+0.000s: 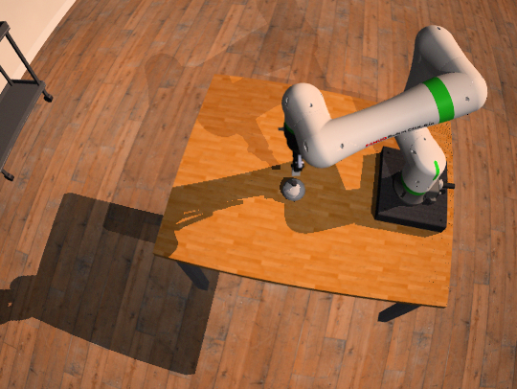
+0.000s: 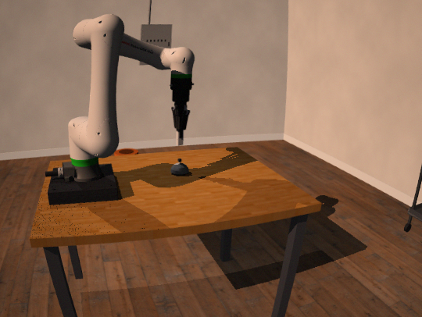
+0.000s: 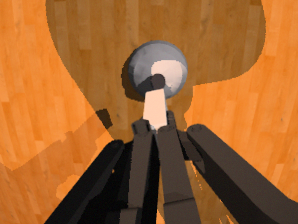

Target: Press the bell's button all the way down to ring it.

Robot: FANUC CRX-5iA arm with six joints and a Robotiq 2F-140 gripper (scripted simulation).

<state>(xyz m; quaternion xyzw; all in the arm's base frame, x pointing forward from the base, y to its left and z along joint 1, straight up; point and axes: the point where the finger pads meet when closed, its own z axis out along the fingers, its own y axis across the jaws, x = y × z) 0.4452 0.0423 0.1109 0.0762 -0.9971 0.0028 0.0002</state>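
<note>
The bell button lies 110 mm below my hand. Round my hand: grey dome bell (130 mm below).
</note>
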